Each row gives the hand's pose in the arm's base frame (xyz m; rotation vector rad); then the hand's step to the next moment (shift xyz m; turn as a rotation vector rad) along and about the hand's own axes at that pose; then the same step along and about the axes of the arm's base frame.
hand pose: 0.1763 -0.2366 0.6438 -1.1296 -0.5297 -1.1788
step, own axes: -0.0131 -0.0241 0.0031 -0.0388 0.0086 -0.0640
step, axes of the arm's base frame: -0.0259 0.0095 0.0003 -0.0194 -0.0402 -0.0607
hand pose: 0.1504 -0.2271 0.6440 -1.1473 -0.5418 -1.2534
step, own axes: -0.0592 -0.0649 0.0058 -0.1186 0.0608 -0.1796
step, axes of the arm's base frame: -0.0757 0.0382 -0.0237 -0.0233 -0.1120 -0.1922
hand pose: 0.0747 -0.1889 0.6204 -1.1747 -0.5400 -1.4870
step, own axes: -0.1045 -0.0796 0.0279 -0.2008 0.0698 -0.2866
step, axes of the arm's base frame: -0.0739 0.0949 -0.0596 -0.0634 -0.1656 -0.3097
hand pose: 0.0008 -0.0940 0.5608 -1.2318 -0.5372 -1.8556
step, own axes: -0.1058 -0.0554 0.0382 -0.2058 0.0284 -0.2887
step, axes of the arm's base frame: -0.0054 0.1012 -0.0738 -0.0975 -0.1416 -0.3114
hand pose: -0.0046 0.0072 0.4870 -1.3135 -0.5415 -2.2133
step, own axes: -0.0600 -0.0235 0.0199 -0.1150 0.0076 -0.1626
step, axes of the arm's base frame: 0.0238 0.0431 -0.0461 -0.0604 -0.0733 -0.1752
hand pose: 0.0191 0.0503 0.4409 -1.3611 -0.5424 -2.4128
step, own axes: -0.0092 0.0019 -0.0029 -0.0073 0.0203 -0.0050
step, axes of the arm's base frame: 0.0033 -0.0022 -0.0090 0.0090 -0.0195 -0.0052
